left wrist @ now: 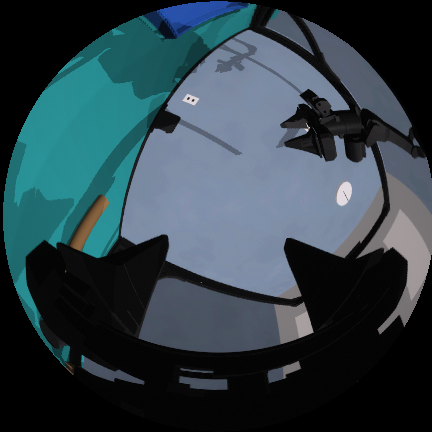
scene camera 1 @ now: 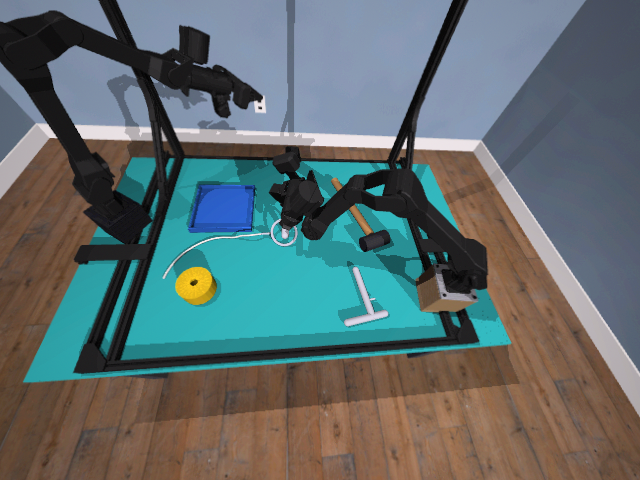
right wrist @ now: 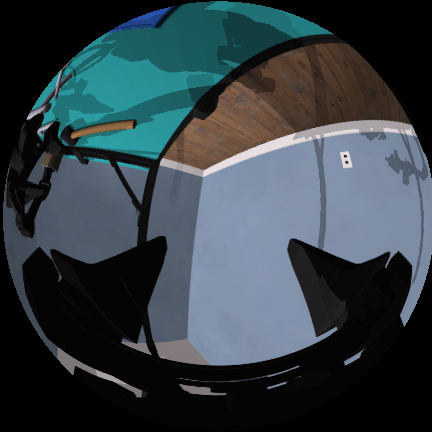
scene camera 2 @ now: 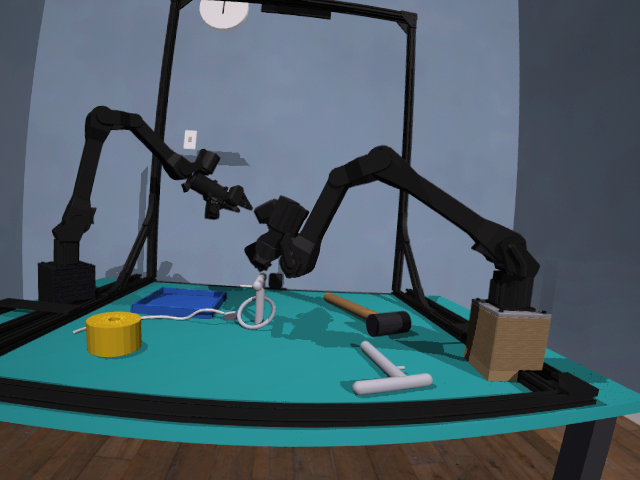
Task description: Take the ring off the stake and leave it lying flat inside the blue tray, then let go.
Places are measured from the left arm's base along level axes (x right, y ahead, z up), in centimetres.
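Where they show: left gripper, fingertip midpoint: (left wrist: 228, 243) (scene camera 1: 304, 159) (right wrist: 54, 168); right gripper, fingertip midpoint: (left wrist: 282, 133) (scene camera 1: 255, 92) (right wrist: 229, 244) (scene camera 2: 245, 210); left arm's base, origin of the base link: (scene camera 1: 455, 281) (right wrist: 48, 168) (scene camera 2: 509, 306); right arm's base, origin of the base link: (scene camera 1: 111, 207) (scene camera 2: 66, 264).
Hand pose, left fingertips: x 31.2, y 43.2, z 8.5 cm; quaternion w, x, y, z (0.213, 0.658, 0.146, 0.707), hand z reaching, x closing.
Note:
Each offset is from my left fingertips to the top centre of the thing. "pt": to the spot under its first point.
The white ring {pt dx -15.3, dy +8.6, dz -17.9 cm} (scene camera 1: 271, 233) (scene camera 2: 238, 312) is around the upright pale stake {dx -15.3, dy +3.9, dz -9.0 cm} (scene camera 1: 284, 234) (scene camera 2: 260, 307); it looks tilted and low on the stake. The stake's rounded top shows just under my left wrist in scene camera 2. The blue tray {dx -5.5, dy +26.2, dz -18.0 cm} (scene camera 1: 223, 207) (scene camera 2: 178, 301) (left wrist: 195, 18) (right wrist: 142, 19) lies to the left of the ring, with no ring in it. My left gripper (scene camera 1: 293, 180) (left wrist: 228, 243) is open and empty, above and behind the stake, pointing at the back wall. My right gripper (scene camera 1: 256, 101) (scene camera 2: 245, 208) (left wrist: 282, 134) (right wrist: 229, 244) is open and empty, high up at the back.
A white cable {pt dx -17.8, dy +25.4, dz -19.7 cm} (scene camera 1: 217, 238) (scene camera 2: 178, 317) runs up to the ring's left side. A yellow spool {dx -34.6, dy +25.9, dz -15.2 cm} (scene camera 1: 195, 291) (scene camera 2: 113, 338) stands front left. A mallet {dx -2.0, dy -19.0, dz -15.2 cm} (scene camera 1: 355, 210) (scene camera 2: 387, 323) and a pale T-shaped piece {dx -32.5, dy -19.3, dz -18.2 cm} (scene camera 1: 368, 319) (scene camera 2: 392, 383) lie to the right.

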